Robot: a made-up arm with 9 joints. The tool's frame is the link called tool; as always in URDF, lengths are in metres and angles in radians.
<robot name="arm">
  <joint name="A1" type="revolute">
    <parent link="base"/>
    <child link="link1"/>
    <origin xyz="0 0 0.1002" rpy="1.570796 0 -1.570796"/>
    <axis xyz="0 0 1"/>
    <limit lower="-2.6" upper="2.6"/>
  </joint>
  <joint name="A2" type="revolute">
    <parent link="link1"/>
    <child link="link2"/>
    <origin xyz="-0.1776 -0.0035 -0.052" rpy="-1.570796 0 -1.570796"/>
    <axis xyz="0 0 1"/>
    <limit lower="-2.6" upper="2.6"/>
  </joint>
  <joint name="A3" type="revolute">
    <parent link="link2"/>
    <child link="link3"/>
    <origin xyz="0.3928 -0.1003 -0.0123" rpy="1.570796 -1.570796 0"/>
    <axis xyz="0 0 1"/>
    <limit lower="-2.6" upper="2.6"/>
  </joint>
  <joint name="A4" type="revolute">
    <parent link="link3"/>
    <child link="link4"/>
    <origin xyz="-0.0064 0.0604 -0.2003" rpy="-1.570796 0 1.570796"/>
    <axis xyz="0 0 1"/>
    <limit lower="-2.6" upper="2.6"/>
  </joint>
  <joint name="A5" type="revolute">
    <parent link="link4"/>
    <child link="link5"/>
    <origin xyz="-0.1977 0.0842 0.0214" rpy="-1.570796 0 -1.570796"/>
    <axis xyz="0 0 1"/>
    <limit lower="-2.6" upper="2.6"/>
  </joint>
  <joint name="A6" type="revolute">
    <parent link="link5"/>
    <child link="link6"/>
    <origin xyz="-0.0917 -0.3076 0.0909" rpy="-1.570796 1.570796 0"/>
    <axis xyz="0 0 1"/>
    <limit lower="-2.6" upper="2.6"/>
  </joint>
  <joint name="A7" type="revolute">
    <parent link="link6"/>
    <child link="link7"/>
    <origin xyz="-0.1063 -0.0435 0.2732" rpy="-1.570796 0 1.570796"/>
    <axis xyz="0 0 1"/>
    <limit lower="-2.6" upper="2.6"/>
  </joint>
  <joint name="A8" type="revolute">
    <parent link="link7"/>
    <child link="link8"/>
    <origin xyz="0.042 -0.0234 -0.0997" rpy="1.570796 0 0"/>
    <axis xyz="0 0 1"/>
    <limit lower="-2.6" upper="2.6"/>
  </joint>
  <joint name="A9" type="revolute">
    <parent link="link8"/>
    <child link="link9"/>
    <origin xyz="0.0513 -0.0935 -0.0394" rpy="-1.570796 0 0"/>
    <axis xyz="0 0 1"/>
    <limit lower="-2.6" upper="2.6"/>
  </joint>
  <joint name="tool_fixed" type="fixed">
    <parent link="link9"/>
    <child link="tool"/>
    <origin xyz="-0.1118 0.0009 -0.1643"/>
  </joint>
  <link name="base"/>
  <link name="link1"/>
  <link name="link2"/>
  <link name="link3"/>
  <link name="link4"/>
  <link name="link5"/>
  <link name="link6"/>
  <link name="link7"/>
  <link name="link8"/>
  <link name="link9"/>
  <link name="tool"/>
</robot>
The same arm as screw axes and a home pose.
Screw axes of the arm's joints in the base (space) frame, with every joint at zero. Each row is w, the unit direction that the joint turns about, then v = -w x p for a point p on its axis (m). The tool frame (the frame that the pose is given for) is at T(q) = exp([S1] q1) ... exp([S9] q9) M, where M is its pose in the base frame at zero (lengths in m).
S1 = (-1, 0, 0, 0, -0.1002, 0)
S2 = (0, -1, 0, 0.0967, 0, -0.052)
S3 = (-1, 0, 0, 0, 0.2961, 0.1899)
S4 = (0, 1, 0, 0.2357, 0, 0.152)
S5 = (0, 0, 1, 0.2177, -0.2362, 0)
S6 = (0, -1, 0, -0.3425, 0, -0.3279)
S7 = (0, 0, 1, 0.2521, -0.2844, 0)
S8 = (0, -1, 0, -0.3359, 0, -0.3264)
S9 = (0, 0, 1, 0.2681, -0.3777, 0)
M: xyz 0.2659 0.269 -0.5937 (m) quaternion w x y z 1 0 0.000001 0
Joint limits (rad, base to tool): -2.6..2.6 -2.6..2.6 -2.6..2.6 -2.6..2.6 -2.6..2.6 -2.6..2.6 -2.6..2.6 -2.6..2.6 -2.6..2.6

